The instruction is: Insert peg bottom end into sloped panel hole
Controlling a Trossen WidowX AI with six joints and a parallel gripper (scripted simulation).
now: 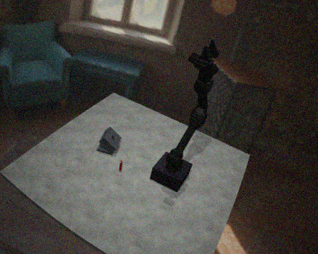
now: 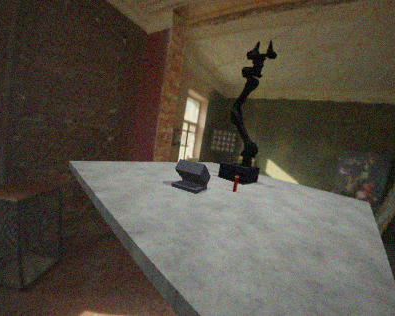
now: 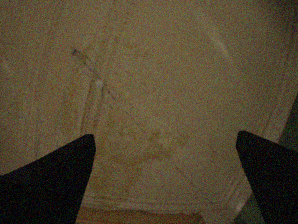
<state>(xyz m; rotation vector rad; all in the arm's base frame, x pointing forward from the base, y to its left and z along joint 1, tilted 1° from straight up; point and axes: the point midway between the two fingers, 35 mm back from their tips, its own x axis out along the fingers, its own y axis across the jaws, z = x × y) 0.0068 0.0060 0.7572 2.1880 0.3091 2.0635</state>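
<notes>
Now: the red peg 25 cm ahead of my gripper tip, 14 cm to the left of it and 83 cm below it. From my gripper tip the other things lie so: sloped panel 44 cm ahead, 3 cm to the left, 82 cm below.
</notes>
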